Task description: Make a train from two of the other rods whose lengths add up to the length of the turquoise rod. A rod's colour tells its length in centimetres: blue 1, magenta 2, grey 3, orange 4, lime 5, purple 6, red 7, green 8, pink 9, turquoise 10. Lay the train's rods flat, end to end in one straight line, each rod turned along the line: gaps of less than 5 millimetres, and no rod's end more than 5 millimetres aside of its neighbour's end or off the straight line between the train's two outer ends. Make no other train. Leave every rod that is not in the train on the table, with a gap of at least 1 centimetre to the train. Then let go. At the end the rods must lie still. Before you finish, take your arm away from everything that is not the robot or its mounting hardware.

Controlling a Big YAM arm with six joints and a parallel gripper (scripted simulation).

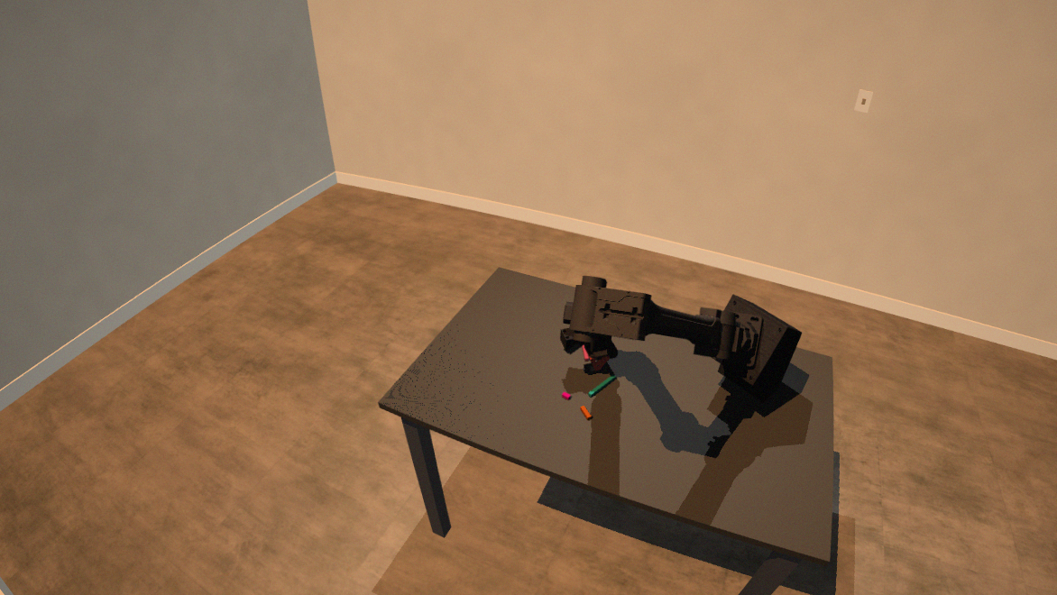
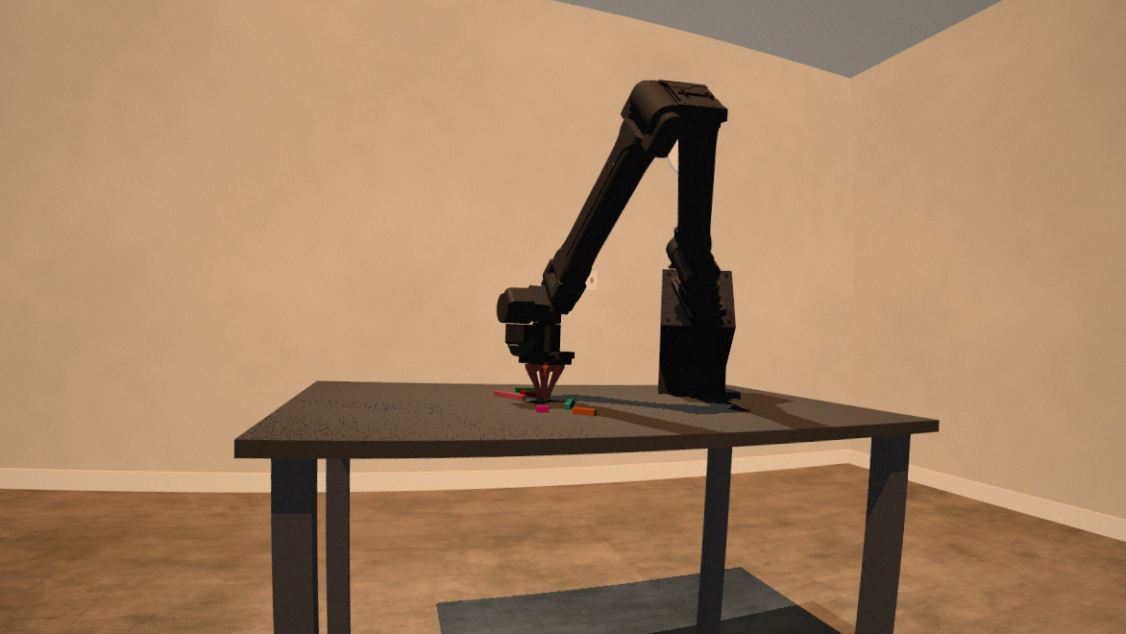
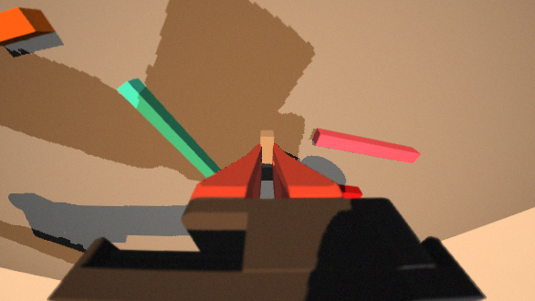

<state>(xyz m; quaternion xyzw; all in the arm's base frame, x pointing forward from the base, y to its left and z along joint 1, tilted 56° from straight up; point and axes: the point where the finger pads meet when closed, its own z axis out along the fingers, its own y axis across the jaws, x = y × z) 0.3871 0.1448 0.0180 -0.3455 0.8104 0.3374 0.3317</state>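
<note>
Now: hand right at the grey rod. From my hand the other things lie so: turquoise rod: 50 mm to the left, 50 mm behind, 10 mm below; red rod: 70 mm to the right, 20 mm ahead, 10 mm below; pink rod: 70 mm ahead, 40 mm to the right, 10 mm below.
</note>
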